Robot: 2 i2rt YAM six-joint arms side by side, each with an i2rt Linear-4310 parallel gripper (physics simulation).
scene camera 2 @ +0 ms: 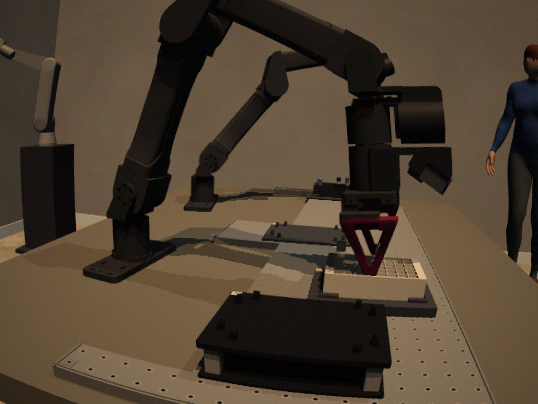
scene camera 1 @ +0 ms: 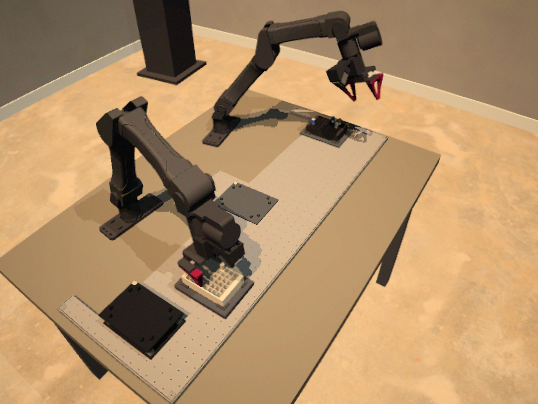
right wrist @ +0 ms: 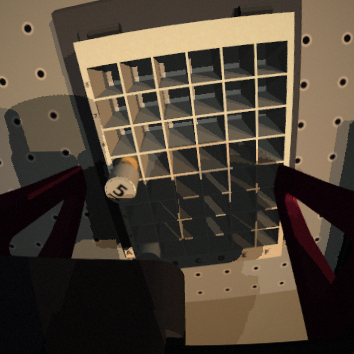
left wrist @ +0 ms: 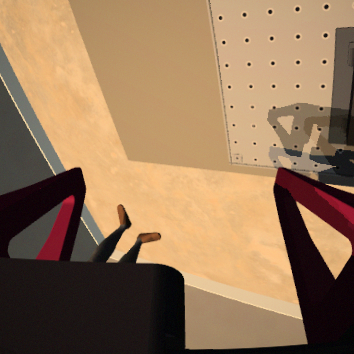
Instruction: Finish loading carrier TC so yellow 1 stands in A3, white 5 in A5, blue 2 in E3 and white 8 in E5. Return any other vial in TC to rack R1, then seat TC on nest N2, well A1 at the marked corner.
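Frame: origin at the left arm's base, x ahead, y left, z up, level; centimetres.
Seen in the pictures: left gripper, fingertip midpoint: (scene camera 1: pixel 366 100) (left wrist: pixel 179 177); right gripper, fingertip midpoint: (scene camera 2: pixel 373 264) (scene camera 1: pixel 214 273) (right wrist: pixel 179 175); left arm's base, origin of the base link: (scene camera 2: pixel 202 203) (scene camera 1: pixel 222 131); right arm's base, origin of the base link: (scene camera 2: pixel 132 261) (scene camera 1: pixel 132 216).
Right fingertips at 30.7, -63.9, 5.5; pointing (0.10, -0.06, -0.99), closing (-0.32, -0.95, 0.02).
Note:
Offsets run from my right fingertips to a thing's top centre, as dx, dy, dz. Level surfaces: height alone.
A cream gridded carrier {+0.0, -1.0, +0.2} (scene camera 1: pixel 205 295) (scene camera 2: pixel 375 287) (right wrist: pixel 190 37) sits on a dark base (scene camera 1: pixel 226 311) (scene camera 2: pixel 410 307) (right wrist: pixel 65 30). In the right wrist view, a vial marked 5 {+1.3, +2.2, +2.1} (right wrist: pixel 121 189), with an orange band, stands in its column A. A second, shadowed vial {-4.0, +3.2, +2.1} (right wrist: pixel 150 250) stands near the A1 end; its number and exact well are unclear. My right gripper (scene camera 2: pixel 370 272) (right wrist: pixel 179 175) is open and empty, its fingers low over the carrier. My left gripper (scene camera 1: pixel 366 99) (left wrist: pixel 179 177) is open and empty, high above the far table end. A dark rack {+7.0, +75.2, -0.6} (scene camera 1: pixel 320 131) (scene camera 2: pixel 325 189) there holds several vials.
A black raised plate {-10.8, -16.7, +0.7} (scene camera 1: pixel 142 317) (scene camera 2: pixel 295 325) with pegs stands at the near end. A grey pegged plate {-5.3, +30.0, -2.7} (scene camera 1: pixel 247 202) (scene camera 2: pixel 305 234) lies mid-table. Both are near the perforated board {dz -4.2} (scene camera 1: pixel 200 335) (scene camera 2: pixel 425 350). A person (scene camera 2: pixel 530 110) stands beyond the table.

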